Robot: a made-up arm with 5 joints.
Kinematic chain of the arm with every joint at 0, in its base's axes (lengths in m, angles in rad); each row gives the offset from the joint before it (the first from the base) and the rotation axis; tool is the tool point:
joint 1: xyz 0 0 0.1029 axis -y
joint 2: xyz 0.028 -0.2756 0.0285 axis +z
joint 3: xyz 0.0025 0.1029 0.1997 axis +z
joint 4: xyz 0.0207 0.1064 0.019 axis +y
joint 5: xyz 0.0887 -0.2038 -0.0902 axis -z
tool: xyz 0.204 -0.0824 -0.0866
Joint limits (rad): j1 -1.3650..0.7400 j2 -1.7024..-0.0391 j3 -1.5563..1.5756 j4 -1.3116..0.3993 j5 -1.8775..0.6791
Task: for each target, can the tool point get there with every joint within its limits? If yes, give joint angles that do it. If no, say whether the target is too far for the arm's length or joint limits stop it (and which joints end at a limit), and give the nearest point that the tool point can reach.
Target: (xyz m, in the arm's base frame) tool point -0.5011 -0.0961 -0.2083
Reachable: no: joint limits stop it (at a limit: joint 1, joint 3, joint 5) | nearest point -0.3222 -0.1819 0.0266 | short by 0.307 m
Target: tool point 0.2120 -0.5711 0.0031
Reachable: yes | joints -0.9549 -1.1425 -0.0800 -0.1441 -0.6561
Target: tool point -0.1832 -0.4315 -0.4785
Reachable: no: joint limits stop it (at a limit: joint 1, joint 3, joint 4) | nearest point 0.0463 -0.3847 -0.2761 | short by 0.310 m
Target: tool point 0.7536 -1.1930 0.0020
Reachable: no: too far | nearest point 0.4617 -0.6537 0.0411 | short by 0.615 m
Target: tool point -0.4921 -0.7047 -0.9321
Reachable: no: too far | nearest point 0.0544 -0.4420 -0.2648 | short by 0.902 m
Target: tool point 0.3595 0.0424 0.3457
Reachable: yes | joints -0.0740 -0.5791 1.2493 -0.6436 -0.9733
